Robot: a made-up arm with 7 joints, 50 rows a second.
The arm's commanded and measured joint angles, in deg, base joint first. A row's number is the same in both.
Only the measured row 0 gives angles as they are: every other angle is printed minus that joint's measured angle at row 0.
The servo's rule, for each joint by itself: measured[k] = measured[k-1] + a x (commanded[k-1-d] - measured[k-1]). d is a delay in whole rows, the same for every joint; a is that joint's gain. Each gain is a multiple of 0.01, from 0.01 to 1. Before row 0 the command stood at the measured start. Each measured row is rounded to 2 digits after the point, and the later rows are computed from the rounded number. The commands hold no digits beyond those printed.
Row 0, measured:
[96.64, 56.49, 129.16, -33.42, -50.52, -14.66, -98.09]
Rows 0 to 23, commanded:
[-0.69, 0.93, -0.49, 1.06, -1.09, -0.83, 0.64]
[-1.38, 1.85, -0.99, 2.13, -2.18, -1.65, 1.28]
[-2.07, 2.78, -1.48, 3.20, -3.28, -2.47, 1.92]
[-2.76, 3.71, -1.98, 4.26, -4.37, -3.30, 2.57]
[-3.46, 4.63, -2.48, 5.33, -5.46, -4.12, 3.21]
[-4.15, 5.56, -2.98, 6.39, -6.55, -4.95, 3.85]
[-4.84, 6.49, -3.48, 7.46, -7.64, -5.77, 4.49]
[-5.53, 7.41, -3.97, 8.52, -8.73, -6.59, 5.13]
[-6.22, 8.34, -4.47, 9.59, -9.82, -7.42, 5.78]
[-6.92, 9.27, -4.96, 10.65, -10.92, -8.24, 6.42]
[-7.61, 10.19, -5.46, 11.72, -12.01, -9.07, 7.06]
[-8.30, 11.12, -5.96, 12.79, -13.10, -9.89, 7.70]
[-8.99, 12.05, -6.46, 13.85, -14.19, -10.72, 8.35]
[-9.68, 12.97, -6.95, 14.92, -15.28, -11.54, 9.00]
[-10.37, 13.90, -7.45, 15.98, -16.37, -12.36, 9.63]
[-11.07, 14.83, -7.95, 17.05, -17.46, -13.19, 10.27]
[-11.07, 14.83, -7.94, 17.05, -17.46, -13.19, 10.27]
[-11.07, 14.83, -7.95, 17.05, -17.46, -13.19, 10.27]
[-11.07, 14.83, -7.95, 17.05, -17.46, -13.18, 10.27]
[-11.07, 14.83, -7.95, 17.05, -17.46, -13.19, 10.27]
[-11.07, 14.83, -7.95, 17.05, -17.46, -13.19, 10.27]
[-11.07, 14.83, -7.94, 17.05, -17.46, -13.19, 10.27]
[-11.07, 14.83, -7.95, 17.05, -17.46, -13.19, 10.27]
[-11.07, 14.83, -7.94, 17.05, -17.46, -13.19, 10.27]
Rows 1 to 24, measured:
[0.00, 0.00, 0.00, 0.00, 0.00, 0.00, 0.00]
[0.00, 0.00, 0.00, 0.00, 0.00, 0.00, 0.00]
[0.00, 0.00, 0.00, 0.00, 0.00, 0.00, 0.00]
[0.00, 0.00, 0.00, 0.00, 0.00, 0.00, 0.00]
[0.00, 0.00, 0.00, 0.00, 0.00, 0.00, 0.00]
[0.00, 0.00, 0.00, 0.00, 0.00, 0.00, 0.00]
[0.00, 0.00, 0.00, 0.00, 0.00, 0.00, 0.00]
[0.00, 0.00, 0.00, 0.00, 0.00, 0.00, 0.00]
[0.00, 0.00, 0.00, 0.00, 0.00, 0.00, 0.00]
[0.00, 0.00, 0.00, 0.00, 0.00, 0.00, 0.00]
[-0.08, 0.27, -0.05, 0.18, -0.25, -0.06, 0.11]
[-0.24, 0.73, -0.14, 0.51, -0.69, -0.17, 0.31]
[-0.46, 1.32, -0.27, 0.97, -1.29, -0.33, 0.58]
[-0.74, 2.01, -0.44, 1.53, -2.00, -0.54, 0.92]
[-1.07, 2.77, -0.64, 2.18, -2.80, -0.79, 1.31]
[-1.44, 3.58, -0.87, 2.90, -3.66, -1.08, 1.74]
[-1.85, 4.42, -1.13, 3.68, -4.58, -1.41, 2.21]
[-2.29, 5.29, -1.41, 4.50, -5.53, -1.77, 2.71]
[-2.76, 6.17, -1.72, 5.37, -6.52, -2.17, 3.23]
[-3.26, 7.07, -2.04, 6.27, -7.53, -2.59, 3.77]
[-3.78, 7.97, -2.38, 7.20, -8.56, -3.04, 4.33]
[-4.32, 8.88, -2.74, 8.15, -9.60, -3.52, 4.90]
[-4.88, 9.80, -3.11, 9.12, -10.66, -4.02, 5.49]
[-5.46, 10.72, -3.49, 10.11, -11.72, -4.55, 6.09]
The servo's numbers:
d 10
a 0.12 0.29 0.10 0.17 0.23 0.07 0.17

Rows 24 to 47, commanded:
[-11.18, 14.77, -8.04, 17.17, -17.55, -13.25, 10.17]
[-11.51, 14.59, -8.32, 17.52, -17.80, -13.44, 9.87]
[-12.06, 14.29, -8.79, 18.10, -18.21, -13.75, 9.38]
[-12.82, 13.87, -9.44, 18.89, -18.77, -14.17, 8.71]
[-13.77, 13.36, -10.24, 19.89, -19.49, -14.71, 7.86]
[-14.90, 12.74, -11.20, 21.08, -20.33, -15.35, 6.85]
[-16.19, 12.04, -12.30, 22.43, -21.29, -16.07, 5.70]
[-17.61, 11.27, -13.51, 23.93, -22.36, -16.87, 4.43]
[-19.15, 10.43, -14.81, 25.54, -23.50, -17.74, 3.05]
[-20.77, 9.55, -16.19, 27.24, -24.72, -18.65, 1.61]
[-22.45, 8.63, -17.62, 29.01, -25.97, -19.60, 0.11]
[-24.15, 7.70, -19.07, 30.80, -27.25, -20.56, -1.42]
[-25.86, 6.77, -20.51, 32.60, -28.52, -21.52, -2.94]
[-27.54, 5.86, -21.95, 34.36, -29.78, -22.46, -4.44]
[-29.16, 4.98, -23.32, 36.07, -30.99, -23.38, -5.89]
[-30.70, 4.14, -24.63, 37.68, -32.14, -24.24, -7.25]
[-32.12, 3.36, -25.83, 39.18, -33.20, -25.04, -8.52]
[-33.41, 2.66, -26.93, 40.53, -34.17, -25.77, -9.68]
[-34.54, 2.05, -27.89, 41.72, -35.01, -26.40, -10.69]
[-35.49, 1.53, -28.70, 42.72, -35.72, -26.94, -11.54]
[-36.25, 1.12, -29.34, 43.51, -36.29, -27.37, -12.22]
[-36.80, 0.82, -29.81, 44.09, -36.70, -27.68, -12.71]
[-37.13, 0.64, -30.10, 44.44, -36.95, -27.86, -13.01]
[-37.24, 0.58, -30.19, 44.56, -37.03, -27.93, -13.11]
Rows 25 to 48, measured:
[-6.05, 11.64, -3.89, 11.11, -12.79, -5.10, 6.69]
[-6.65, 12.57, -4.30, 12.12, -13.86, -5.67, 7.30]
[-7.18, 13.23, -4.66, 12.96, -14.69, -6.20, 7.80]
[-7.65, 13.69, -4.99, 13.66, -15.33, -6.69, 8.22]
[-8.06, 14.02, -5.29, 14.24, -15.82, -7.14, 8.57]
[-8.42, 14.25, -5.56, 14.72, -16.20, -7.56, 8.86]
[-8.74, 14.42, -5.80, 15.12, -16.49, -7.95, 9.10]
[-9.02, 14.54, -6.01, 15.45, -16.71, -8.32, 9.30]
[-9.27, 14.62, -6.20, 15.72, -16.88, -8.66, 9.46]
[-9.49, 14.68, -6.37, 15.95, -17.01, -8.98, 9.60]
[-9.69, 14.71, -6.54, 16.16, -17.13, -9.28, 9.70]
[-9.91, 14.68, -6.72, 16.39, -17.28, -9.57, 9.73]
[-10.17, 14.57, -6.93, 16.68, -17.49, -9.86, 9.67]
[-10.49, 14.37, -7.18, 17.06, -17.78, -10.16, 9.51]
[-10.88, 14.08, -7.49, 17.54, -18.17, -10.48, 9.23]
[-11.36, 13.69, -7.86, 18.14, -18.67, -10.82, 8.83]
[-11.94, 13.21, -8.30, 18.87, -19.27, -11.19, 8.30]
[-12.62, 12.65, -8.82, 19.73, -19.98, -11.59, 7.64]
[-13.40, 12.01, -9.42, 20.72, -20.79, -12.02, 6.86]
[-14.28, 11.30, -10.10, 21.83, -21.69, -12.48, 5.97]
[-15.26, 10.53, -10.85, 23.05, -22.67, -12.98, 4.97]
[-16.33, 9.71, -11.67, 24.37, -23.72, -13.51, 3.88]
[-17.47, 8.86, -12.55, 25.77, -24.82, -14.07, 2.72]
[-18.68, 7.99, -13.49, 27.23, -25.96, -14.66, 1.50]

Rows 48 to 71, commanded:
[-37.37, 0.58, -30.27, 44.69, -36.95, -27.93, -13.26]
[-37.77, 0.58, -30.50, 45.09, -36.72, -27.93, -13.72]
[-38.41, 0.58, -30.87, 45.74, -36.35, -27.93, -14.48]
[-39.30, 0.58, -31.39, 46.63, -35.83, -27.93, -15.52]
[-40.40, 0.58, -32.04, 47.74, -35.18, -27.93, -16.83]
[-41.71, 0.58, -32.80, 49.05, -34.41, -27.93, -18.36]
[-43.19, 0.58, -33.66, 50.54, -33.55, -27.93, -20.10]
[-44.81, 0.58, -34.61, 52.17, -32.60, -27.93, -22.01]
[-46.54, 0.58, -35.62, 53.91, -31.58, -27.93, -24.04]
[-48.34, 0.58, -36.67, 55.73, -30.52, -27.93, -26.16]
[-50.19, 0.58, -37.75, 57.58, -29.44, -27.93, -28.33]
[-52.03, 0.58, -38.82, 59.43, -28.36, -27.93, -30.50]
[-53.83, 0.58, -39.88, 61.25, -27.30, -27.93, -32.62]
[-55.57, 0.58, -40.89, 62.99, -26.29, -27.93, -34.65]
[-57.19, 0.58, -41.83, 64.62, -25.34, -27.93, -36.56]
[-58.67, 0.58, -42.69, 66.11, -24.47, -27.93, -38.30]
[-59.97, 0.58, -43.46, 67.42, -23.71, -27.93, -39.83]
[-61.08, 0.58, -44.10, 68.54, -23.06, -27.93, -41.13]
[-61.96, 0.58, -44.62, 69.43, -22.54, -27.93, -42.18]
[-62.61, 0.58, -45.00, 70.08, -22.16, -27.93, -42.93]
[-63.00, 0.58, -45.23, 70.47, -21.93, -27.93, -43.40]
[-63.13, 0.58, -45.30, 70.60, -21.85, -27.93, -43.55]
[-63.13, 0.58, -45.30, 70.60, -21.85, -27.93, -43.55]
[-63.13, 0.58, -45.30, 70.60, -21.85, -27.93, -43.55]
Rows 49 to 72, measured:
[-19.94, 7.12, -14.47, 28.73, -27.12, -15.27, 0.24]
[-21.23, 6.26, -15.49, 30.25, -28.27, -15.90, -1.03]
[-22.54, 5.42, -16.52, 31.77, -29.40, -16.54, -2.30]
[-23.84, 4.62, -17.56, 33.26, -30.50, -17.19, -3.55]
[-25.12, 3.87, -18.59, 34.70, -31.54, -17.83, -4.76]
[-26.36, 3.19, -19.60, 36.06, -32.50, -18.47, -5.91]
[-27.55, 2.59, -20.57, 37.33, -33.37, -19.09, -6.98]
[-28.66, 2.08, -21.49, 38.48, -34.14, -19.69, -7.95]
[-29.68, 1.66, -22.35, 39.49, -34.79, -20.26, -8.81]
[-30.59, 1.35, -23.13, 40.35, -35.31, -20.80, -9.54]
[-31.40, 1.13, -23.84, 41.09, -35.69, -21.30, -10.17]
[-32.16, 0.97, -24.51, 41.77, -35.93, -21.76, -10.77]
[-32.91, 0.86, -25.15, 42.44, -36.03, -22.19, -11.40]
[-33.68, 0.78, -25.77, 43.15, -35.98, -22.59, -12.10]
[-34.49, 0.72, -26.40, 43.93, -35.80, -22.96, -12.90]
[-35.36, 0.68, -27.04, 44.80, -35.48, -23.31, -13.83]
[-36.30, 0.65, -27.70, 45.78, -35.04, -23.63, -14.90]
[-37.32, 0.63, -28.39, 46.87, -34.48, -23.93, -16.11]
[-38.43, 0.62, -29.11, 48.07, -33.81, -24.21, -17.46]
[-39.62, 0.61, -29.87, 49.37, -33.05, -24.47, -18.94]
[-40.89, 0.60, -30.66, 50.77, -32.22, -24.71, -20.54]
[-42.23, 0.59, -31.48, 52.24, -31.33, -24.94, -22.23]
[-43.62, 0.59, -32.32, 53.77, -30.40, -25.15, -24.00]
[-45.05, 0.59, -33.18, 55.34, -29.45, -25.34, -25.81]

